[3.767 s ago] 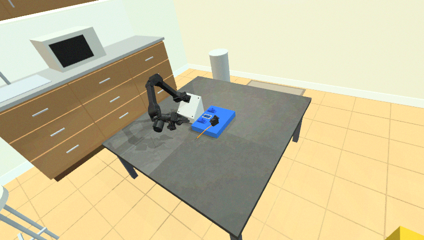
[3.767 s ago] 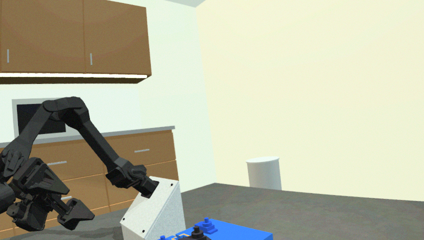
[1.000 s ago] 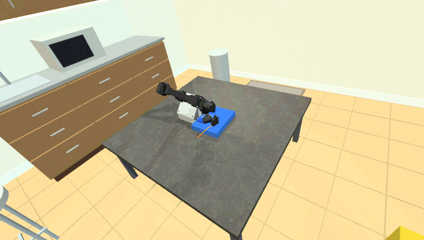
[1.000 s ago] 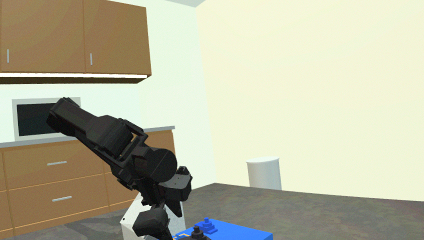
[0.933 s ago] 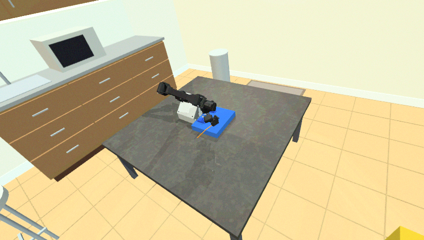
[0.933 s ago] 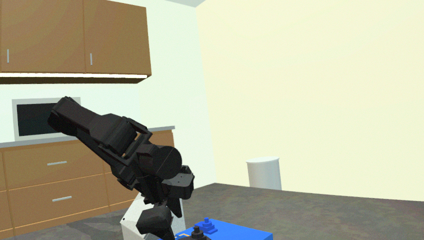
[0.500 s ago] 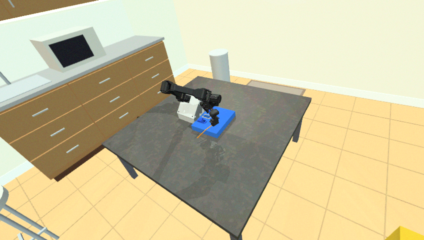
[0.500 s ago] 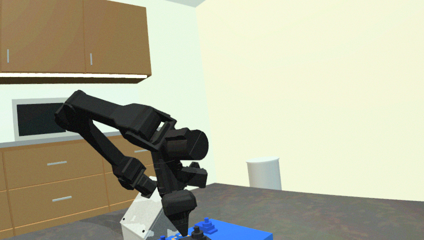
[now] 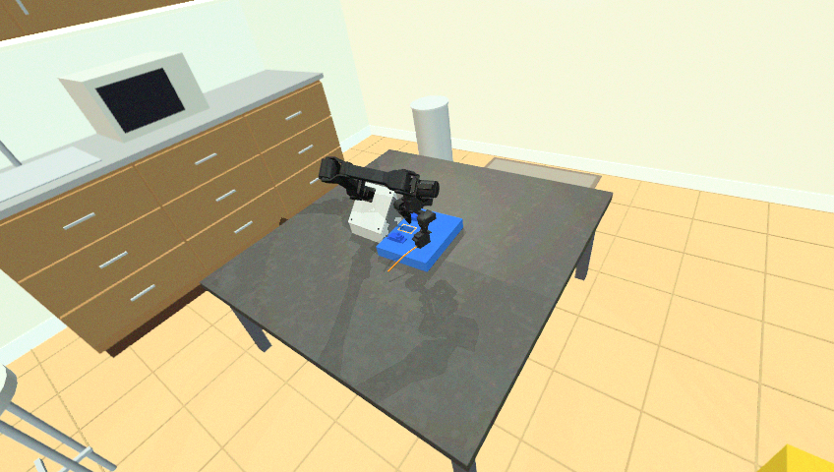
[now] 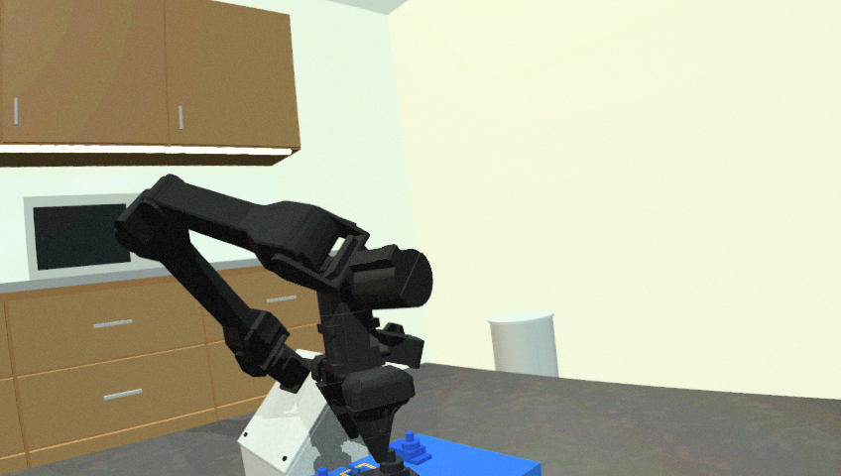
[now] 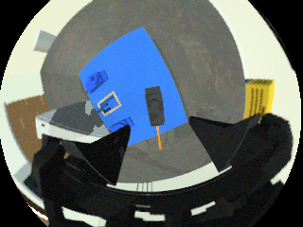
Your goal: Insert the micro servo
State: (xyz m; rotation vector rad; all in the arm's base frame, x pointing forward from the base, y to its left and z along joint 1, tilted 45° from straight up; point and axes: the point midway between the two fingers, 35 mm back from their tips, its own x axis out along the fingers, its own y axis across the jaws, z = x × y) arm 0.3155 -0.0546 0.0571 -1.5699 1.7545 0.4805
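My gripper tip is now 10 mm past the robot deck, 70 mm to the right of it and 110 mm above it.
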